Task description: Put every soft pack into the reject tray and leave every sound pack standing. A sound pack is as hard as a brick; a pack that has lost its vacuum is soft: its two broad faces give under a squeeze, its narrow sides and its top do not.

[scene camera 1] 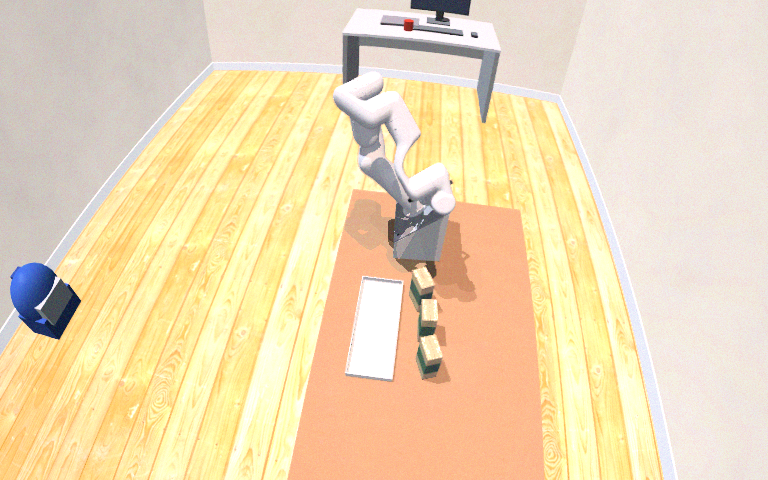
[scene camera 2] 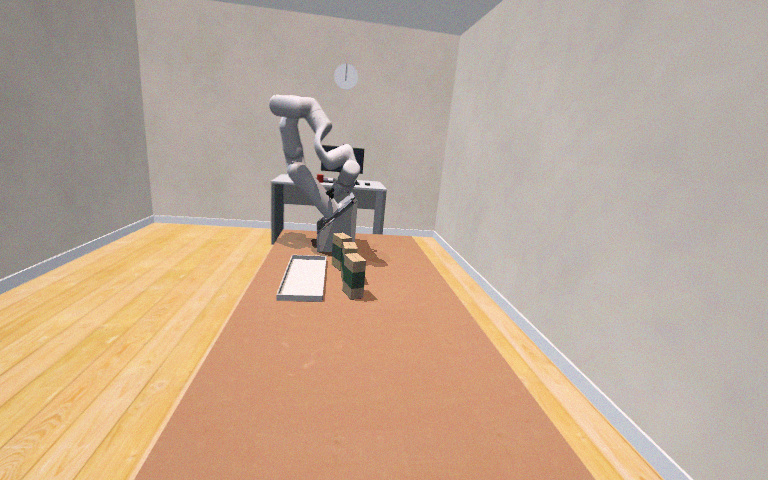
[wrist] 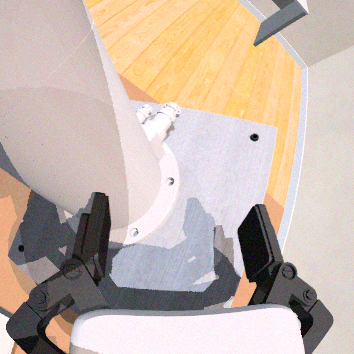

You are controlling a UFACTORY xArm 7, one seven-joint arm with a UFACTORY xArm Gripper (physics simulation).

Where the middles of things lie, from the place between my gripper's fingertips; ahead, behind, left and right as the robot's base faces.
Scene:
The white reject tray (scene camera 1: 371, 355) lies 450 mm ahead of my hand, 260 mm below it and 70 mm to the right of it.

